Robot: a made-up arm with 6 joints. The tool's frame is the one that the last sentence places.
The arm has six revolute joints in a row. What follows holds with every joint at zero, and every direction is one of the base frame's.
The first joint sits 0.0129 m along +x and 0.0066 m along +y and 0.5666 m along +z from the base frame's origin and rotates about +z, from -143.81 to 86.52 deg.
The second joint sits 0.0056 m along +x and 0.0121 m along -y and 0.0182 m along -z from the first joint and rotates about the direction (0.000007, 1, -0.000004), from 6.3 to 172.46 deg.
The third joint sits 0.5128 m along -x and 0.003 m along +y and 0.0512 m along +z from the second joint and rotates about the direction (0.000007, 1, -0.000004), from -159.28 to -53.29 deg.
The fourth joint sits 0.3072 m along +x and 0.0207 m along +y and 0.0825 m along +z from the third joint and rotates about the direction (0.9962, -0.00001, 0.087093), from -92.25 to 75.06 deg.
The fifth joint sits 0.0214 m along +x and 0.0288 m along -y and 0.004 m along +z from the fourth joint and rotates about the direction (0.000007, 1, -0.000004), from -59.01 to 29.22 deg.
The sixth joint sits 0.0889 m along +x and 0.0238 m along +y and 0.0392 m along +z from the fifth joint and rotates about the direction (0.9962, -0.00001, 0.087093), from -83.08 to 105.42 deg.
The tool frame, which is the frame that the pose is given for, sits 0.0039 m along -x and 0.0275 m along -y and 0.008 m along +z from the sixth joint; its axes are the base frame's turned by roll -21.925, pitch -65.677 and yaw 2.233 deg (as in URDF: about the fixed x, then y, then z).
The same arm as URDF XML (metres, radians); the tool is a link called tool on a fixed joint. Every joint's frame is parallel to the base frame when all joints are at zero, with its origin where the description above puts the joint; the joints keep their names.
<robot name="arm">
<link name="base_link"/>
<link name="link1"/>
<link name="link2"/>
<link name="link3"/>
<link name="link4"/>
<link name="link5"/>
<link name="link6"/>
<link name="tool"/>
<joint name="joint 1" type="revolute"><parent link="base_link"/><child link="link1"/><origin xyz="0.0129 0.0066 0.5666"/><axis xyz="0 0 1"/><limit lower="-2.51" upper="1.5101"/></joint>
<joint name="joint 2" type="revolute"><parent link="link1"/><child link="link2"/><origin xyz="0.0056 -0.0121 -0.0182"/><axis xyz="0 1 0"/><limit lower="0.11" upper="3.01"/></joint>
<joint name="joint 3" type="revolute"><parent link="link2"/><child link="link3"/><origin xyz="-0.5128 0.003 0.0512"/><axis xyz="0 1 0"/><limit lower="-2.78" upper="-0.9301"/></joint>
<joint name="joint 4" type="revolute"><parent link="link3"/><child link="link4"/><origin xyz="0.3072 0.0207 0.0825"/><axis xyz="0.9962 0 0.0871"/><limit lower="-1.6101" upper="1.31"/></joint>
<joint name="joint 5" type="revolute"><parent link="link4"/><child link="link5"/><origin xyz="0.0214 -0.0288 0.004"/><axis xyz="0 1 0"/><limit lower="-1.0299" upper="0.51"/></joint>
<joint name="joint 6" type="revolute"><parent link="link5"/><child link="link6"/><origin xyz="0.0889 0.0238 0.0392"/><axis xyz="0.9962 0 0.0871"/><limit lower="-1.45" upper="1.8399"/></joint>
<joint name="tool_fixed" type="fixed"><parent link="link6"/><child link="tool"/><origin xyz="-0.0039 -0.0275 0.008" rpy="-0.3827 -1.1463 0.039"/></joint>
</robot>

